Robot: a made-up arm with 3 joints. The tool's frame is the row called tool.
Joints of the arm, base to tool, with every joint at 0 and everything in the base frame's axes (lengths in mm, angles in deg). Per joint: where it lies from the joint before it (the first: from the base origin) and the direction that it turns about. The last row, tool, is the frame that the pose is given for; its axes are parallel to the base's.
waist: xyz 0 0 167 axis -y
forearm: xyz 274 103 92 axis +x
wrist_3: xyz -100 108 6 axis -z
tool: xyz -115 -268 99
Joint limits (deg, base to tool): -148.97..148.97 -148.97..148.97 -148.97..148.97
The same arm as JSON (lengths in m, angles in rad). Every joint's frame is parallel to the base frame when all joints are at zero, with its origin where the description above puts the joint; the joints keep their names.
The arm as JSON. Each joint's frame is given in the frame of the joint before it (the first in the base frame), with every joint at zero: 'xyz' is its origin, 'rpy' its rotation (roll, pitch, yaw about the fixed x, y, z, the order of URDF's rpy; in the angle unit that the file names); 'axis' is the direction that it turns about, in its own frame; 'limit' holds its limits. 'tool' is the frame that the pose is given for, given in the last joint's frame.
{
  "units": {
    "length": "m",
    "angle": "rad"
  },
  "joints": [
    {
      "name": "waist",
      "type": "revolute",
      "origin": {
        "xyz": [
          0.0,
          0.0,
          0.167
        ],
        "rpy": [
          0.0,
          0.0,
          0.0
        ]
      },
      "axis": "-y",
      "limit": {
        "lower": -2.6,
        "upper": 2.6
      }
    },
    {
      "name": "forearm",
      "type": "revolute",
      "origin": {
        "xyz": [
          0.274,
          0.103,
          0.092
        ],
        "rpy": [
          0.0,
          0.0,
          0.0
        ]
      },
      "axis": "+x",
      "limit": {
        "lower": -2.6,
        "upper": 2.6
      }
    },
    {
      "name": "wrist_3",
      "type": "revolute",
      "origin": {
        "xyz": [
          -0.1,
          0.108,
          0.006
        ],
        "rpy": [
          0.0,
          0.0,
          0.0
        ]
      },
      "axis": "-z",
      "limit": {
        "lower": -2.6,
        "upper": 2.6
      }
    }
  ],
  "tool": {
    "origin": {
      "xyz": [
        -0.115,
        -0.268,
        0.099
      ],
      "rpy": [
        0.0,
        0.0,
        0.0
      ]
    }
  }
}

